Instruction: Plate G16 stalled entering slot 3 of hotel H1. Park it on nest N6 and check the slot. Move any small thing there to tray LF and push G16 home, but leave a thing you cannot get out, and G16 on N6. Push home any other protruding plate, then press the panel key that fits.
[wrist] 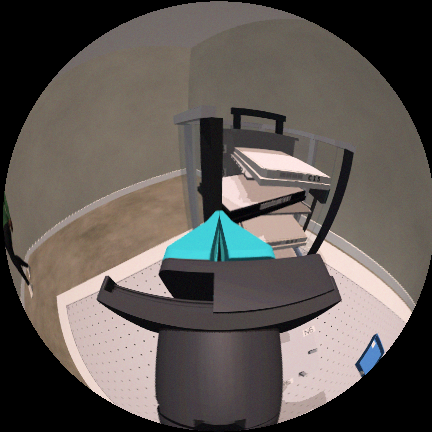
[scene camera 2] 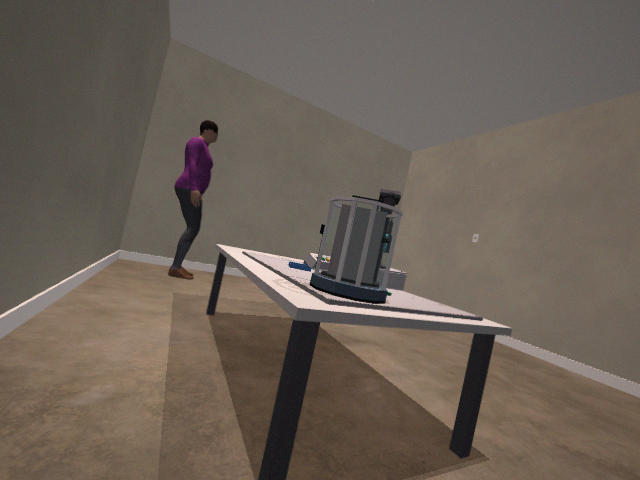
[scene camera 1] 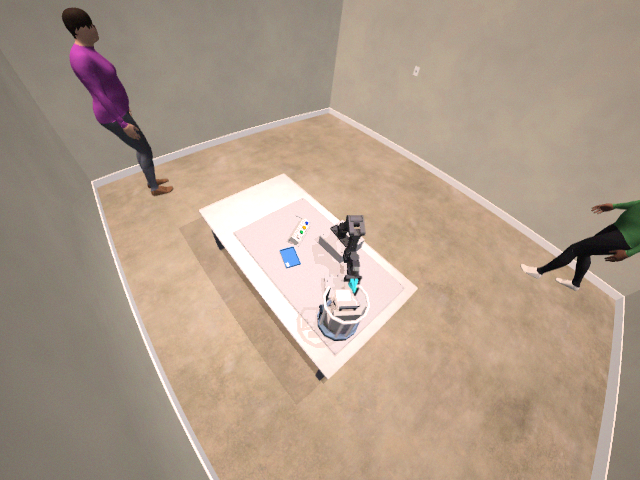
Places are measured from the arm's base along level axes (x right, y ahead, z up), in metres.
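Pixels of known places: gripper, fingertip midpoint: [wrist: 218,216] [scene camera 1: 354,293]; arm's base at its link origin: [scene camera 1: 341,235].
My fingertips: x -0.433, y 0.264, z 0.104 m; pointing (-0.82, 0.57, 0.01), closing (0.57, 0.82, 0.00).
Note:
Ahead of a thing's pixels: the offset from my fingertips to its middle. "spot": to the spot under its first point.
My gripper [scene camera 1: 354,285] [scene camera 2: 386,242] [wrist: 218,216] is shut and empty, its cyan fingertips at the open front of hotel H1 [scene camera 1: 338,336] [scene camera 2: 347,287] [wrist: 211,165], near a black post. In the wrist view a pale plate with a black front edge @(dx -0.026, dy +0.074, dz -0.001 m) [wrist: 250,192] sits skewed in the hotel, beyond the fingertips; its label is unreadable, and contact is unclear. Plate C15 @(dx -0.015, dy +0.095, dz +0.039 m) [wrist: 285,167] lies above it, jutting forward. Another pale plate @(dx -0.016, dy +0.094, dz -0.044 m) [wrist: 275,231] lies below. Nest N6 shows by its label @(spot: dx +0.165, dy +0.051, dz -0.136 m) [wrist: 308,331]. No small thing can be made out in slot 3.
A blue tray @(dx +0.508, dy +0.120, dz -0.188 m) [scene camera 1: 290,257] [scene camera 2: 299,266] [wrist: 371,356], label unreadable, lies on the table. The key panel @(dx +0.657, dy -0.051, dz -0.155 m) [scene camera 1: 295,237] with green, orange and blue keys stands beyond it. A person in purple [scene camera 1: 103,77] [scene camera 2: 196,162] and one in green [scene camera 1: 628,227] stand away from the table.

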